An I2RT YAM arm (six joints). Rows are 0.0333 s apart.
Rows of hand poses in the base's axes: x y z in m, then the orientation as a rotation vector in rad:
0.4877 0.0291 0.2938 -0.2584 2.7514 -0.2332
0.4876 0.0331 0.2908 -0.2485 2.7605 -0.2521
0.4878 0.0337 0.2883 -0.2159 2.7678 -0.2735
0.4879 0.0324 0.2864 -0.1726 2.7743 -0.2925
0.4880 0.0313 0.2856 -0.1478 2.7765 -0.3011
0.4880 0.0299 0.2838 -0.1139 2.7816 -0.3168
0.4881 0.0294 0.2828 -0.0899 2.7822 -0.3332
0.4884 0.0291 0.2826 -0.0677 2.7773 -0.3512
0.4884 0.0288 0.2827 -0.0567 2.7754 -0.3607
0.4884 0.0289 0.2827 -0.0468 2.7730 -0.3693
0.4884 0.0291 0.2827 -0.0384 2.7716 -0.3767
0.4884 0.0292 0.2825 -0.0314 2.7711 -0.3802
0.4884 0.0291 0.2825 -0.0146 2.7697 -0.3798
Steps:
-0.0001 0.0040 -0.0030 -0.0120 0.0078 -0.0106
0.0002 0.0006 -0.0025 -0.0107 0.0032 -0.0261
0.0001 -0.0013 -0.0019 -0.0077 0.0015 -0.0330
0.0001 -0.0011 -0.0008 -0.0028 -0.0004 -0.0184
0.0000 -0.0014 -0.0018 -0.0066 0.0021 -0.0259
0.0001 -0.0005 -0.0010 -0.0084 -0.0009 -0.0186
0.0003 -0.0003 -0.0002 -0.0101 -0.0057 -0.0170
0.0000 -0.0003 0.0001 -0.0054 -0.0021 -0.0086
0.0000 0.0001 0.0000 -0.0049 -0.0026 -0.0076
0.0000 0.0002 0.0000 -0.0042 -0.0015 -0.0066
0.0000 0.0001 -0.0002 -0.0016 -0.0008 -0.0052
0.0000 -0.0001 0.0000 0.0022 -0.0031 -0.0113

